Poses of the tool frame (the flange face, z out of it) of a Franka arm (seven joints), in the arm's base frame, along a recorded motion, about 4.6 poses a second.
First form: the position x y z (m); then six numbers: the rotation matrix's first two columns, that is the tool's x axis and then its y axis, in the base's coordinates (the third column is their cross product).
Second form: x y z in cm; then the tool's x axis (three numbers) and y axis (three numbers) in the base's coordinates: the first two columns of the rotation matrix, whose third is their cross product. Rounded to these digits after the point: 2 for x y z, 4 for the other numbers.
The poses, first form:
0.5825 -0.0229 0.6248 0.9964 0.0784 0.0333 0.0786 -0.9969 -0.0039
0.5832 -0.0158 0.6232 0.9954 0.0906 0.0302 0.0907 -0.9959 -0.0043
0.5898 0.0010 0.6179 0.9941 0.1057 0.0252 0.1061 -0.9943 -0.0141
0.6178 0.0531 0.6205 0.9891 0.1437 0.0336 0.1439 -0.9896 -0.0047
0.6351 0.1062 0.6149 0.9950 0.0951 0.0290 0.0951 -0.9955 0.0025
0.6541 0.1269 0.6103 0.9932 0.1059 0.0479 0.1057 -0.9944 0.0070
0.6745 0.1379 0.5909 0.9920 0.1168 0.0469 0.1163 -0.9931 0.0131
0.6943 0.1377 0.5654 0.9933 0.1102 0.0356 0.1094 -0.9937 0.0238
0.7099 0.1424 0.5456 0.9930 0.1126 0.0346 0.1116 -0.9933 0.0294
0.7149 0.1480 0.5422 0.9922 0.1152 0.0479 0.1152 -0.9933 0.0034
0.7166 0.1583 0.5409 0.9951 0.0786 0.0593 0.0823 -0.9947 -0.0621
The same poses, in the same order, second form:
58.25 -2.29 62.48 0.9964 0.0784 0.0333 0.0786 -0.9969 -0.0039
58.32 -1.58 62.32 0.9954 0.0906 0.0302 0.0907 -0.9959 -0.0043
58.98 0.10 61.79 0.9941 0.1057 0.0252 0.1061 -0.9943 -0.0141
61.78 5.31 62.05 0.9891 0.1437 0.0336 0.1439 -0.9896 -0.0047
63.51 10.62 61.49 0.9950 0.0951 0.0290 0.0951 -0.9955 0.0025
65.41 12.69 61.03 0.9932 0.1059 0.0479 0.1057 -0.9944 0.0070
67.45 13.79 59.09 0.9920 0.1168 0.0469 0.1163 -0.9931 0.0131
69.43 13.77 56.54 0.9933 0.1102 0.0356 0.1094 -0.9937 0.0238
70.99 14.24 54.56 0.9930 0.1126 0.0346 0.1116 -0.9933 0.0294
71.49 14.80 54.22 0.9922 0.1152 0.0479 0.1152 -0.9933 0.0034
71.66 15.83 54.09 0.9951 0.0786 0.0593 0.0823 -0.9947 -0.0621

